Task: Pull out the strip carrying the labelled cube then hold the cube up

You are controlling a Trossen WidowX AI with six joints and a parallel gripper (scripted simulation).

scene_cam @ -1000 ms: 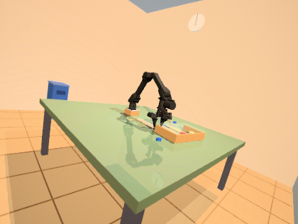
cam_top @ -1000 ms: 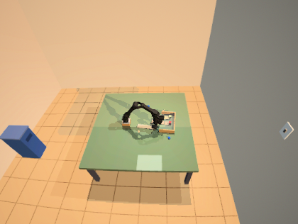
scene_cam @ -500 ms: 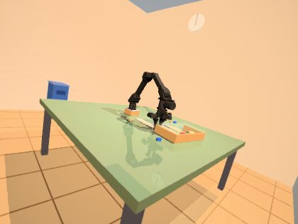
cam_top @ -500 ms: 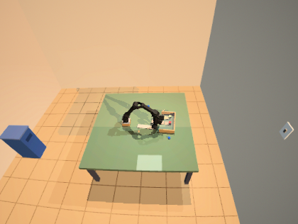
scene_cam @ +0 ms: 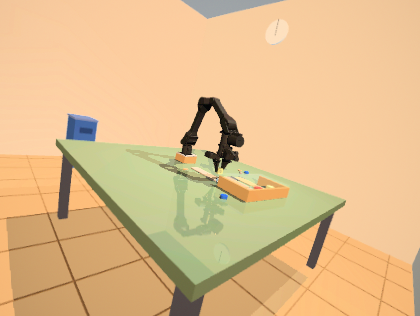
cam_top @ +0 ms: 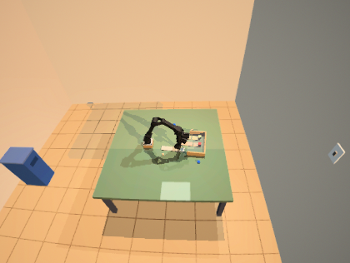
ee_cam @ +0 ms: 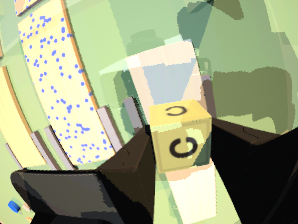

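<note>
Right now the cream strip is 8 cm behind my gripper tip and 4 cm below it. Also, from my gripper tip: tan piece: 15 cm ahead, 30 cm to the left, 4 cm below.
</note>
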